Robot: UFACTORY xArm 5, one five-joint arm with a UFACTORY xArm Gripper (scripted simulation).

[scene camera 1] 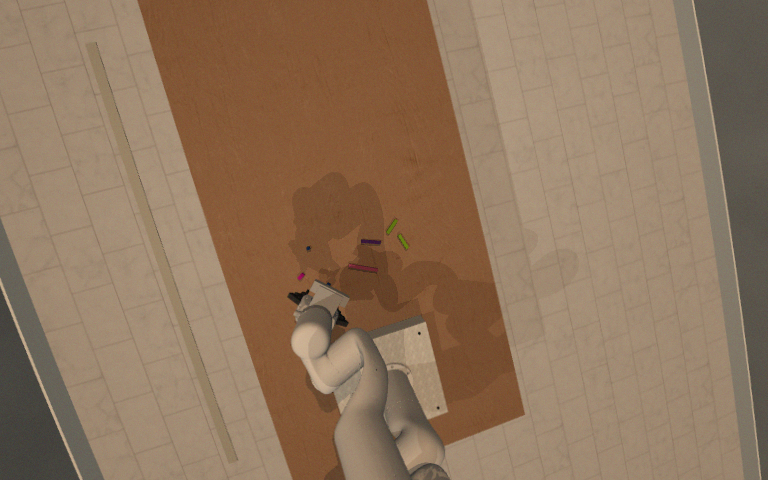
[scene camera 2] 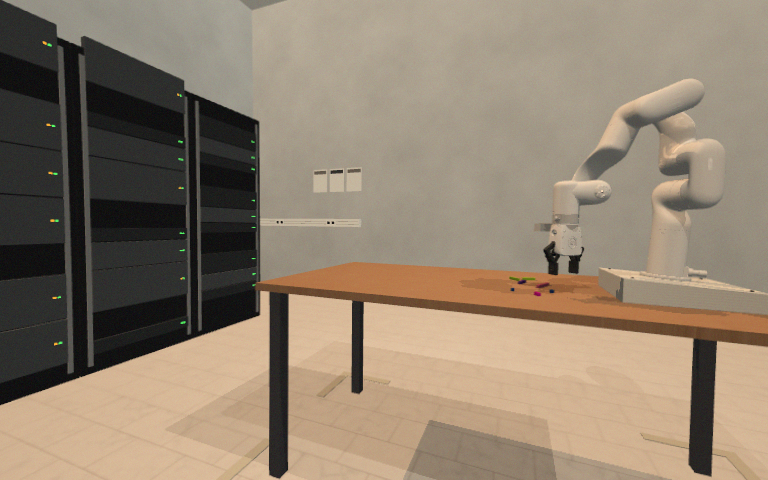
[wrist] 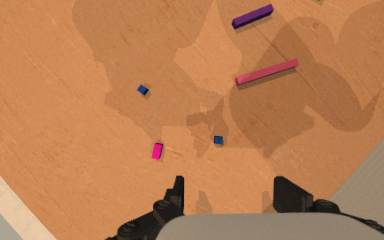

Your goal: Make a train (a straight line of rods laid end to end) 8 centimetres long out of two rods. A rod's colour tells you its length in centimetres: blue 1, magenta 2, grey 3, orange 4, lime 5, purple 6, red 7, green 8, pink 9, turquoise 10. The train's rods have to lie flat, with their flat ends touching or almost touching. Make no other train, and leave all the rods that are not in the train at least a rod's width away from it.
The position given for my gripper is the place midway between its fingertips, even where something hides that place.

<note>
I see my gripper [scene camera 2: 563, 274].
My gripper shows as well in the wrist view [wrist: 228, 191].
</note>
